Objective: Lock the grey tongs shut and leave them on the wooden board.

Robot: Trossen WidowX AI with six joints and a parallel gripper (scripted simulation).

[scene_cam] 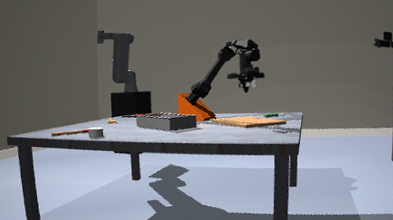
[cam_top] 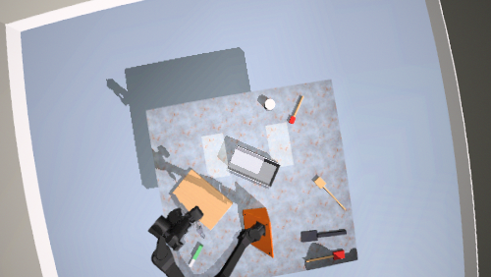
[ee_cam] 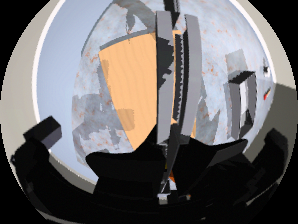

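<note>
Now: the wooden board 15 cm below my gripper tip. Round my gripper tip: black tool 81 cm to the right, 29 cm behind, 15 cm below; dark roasting tin 36 cm to the right, 22 cm ahead, 13 cm below.
</note>
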